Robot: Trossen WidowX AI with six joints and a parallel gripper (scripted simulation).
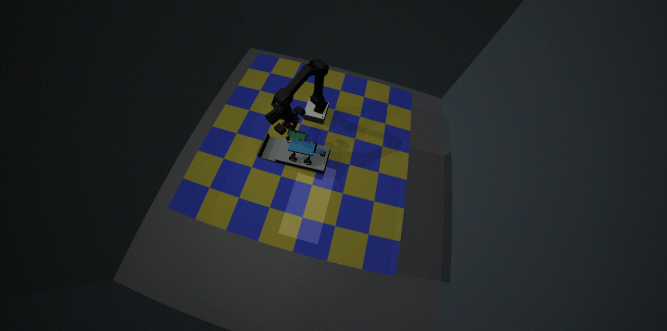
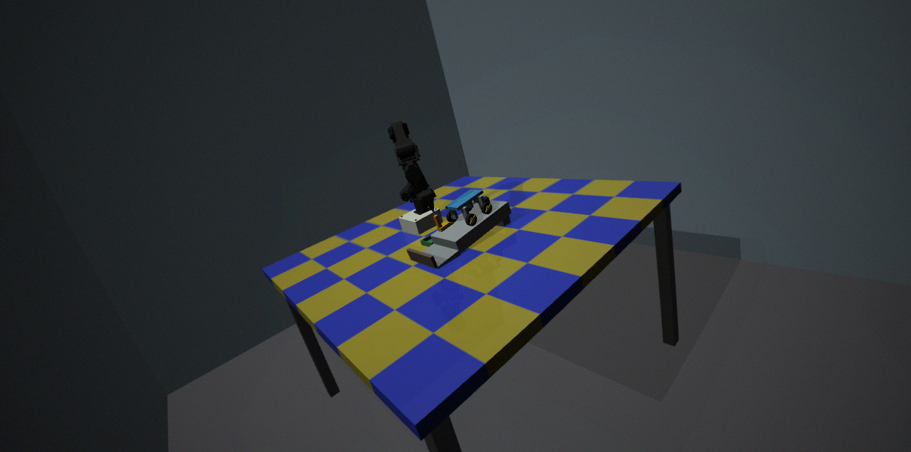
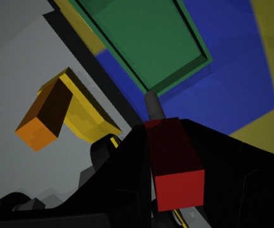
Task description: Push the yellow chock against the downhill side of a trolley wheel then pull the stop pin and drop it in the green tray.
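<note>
My gripper tip is now right at the red-headed stop pin. Also, from my gripper tip: yellow chock (5 cm below, 5 cm ahead, 1 cm to the left); then blue trolley (10 cm to the left, 9 cm ahead, 2 cm below); then green tray (14 cm below, 2 cm behind).
</note>
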